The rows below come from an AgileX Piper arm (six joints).
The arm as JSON. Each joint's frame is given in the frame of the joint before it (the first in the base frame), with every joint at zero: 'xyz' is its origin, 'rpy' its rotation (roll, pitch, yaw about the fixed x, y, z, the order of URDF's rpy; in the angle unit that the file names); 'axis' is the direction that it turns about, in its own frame. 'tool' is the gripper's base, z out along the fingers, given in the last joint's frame.
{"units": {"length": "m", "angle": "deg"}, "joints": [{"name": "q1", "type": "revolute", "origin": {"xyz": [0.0, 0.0, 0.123], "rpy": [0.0, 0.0, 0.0]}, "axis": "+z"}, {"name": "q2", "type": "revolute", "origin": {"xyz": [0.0, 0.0, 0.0], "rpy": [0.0, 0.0, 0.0]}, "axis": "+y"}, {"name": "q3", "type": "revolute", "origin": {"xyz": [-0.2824, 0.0, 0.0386], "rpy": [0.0, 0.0, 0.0]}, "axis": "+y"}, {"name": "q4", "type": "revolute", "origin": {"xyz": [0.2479, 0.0, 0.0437], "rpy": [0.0, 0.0, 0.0]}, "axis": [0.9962, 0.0, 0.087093]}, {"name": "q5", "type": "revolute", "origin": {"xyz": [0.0, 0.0, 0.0], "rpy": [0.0, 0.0, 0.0]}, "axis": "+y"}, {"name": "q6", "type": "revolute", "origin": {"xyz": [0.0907, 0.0, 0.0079], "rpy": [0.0, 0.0, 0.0]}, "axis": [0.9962, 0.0, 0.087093]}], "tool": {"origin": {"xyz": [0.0, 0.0, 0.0], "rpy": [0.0, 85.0, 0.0]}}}
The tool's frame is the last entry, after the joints.
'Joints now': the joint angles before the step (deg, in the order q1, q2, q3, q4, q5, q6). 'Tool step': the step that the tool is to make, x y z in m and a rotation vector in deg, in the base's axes. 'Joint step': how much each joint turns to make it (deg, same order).
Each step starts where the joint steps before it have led.
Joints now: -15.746 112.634 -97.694 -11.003 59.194 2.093
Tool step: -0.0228 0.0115 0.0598 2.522 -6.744 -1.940
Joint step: 0.000 -7.483 -1.704 3.875 3.573 1.124
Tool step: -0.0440 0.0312 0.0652 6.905 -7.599 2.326
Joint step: 0.800 -10.739 0.260 9.257 4.913 -1.167
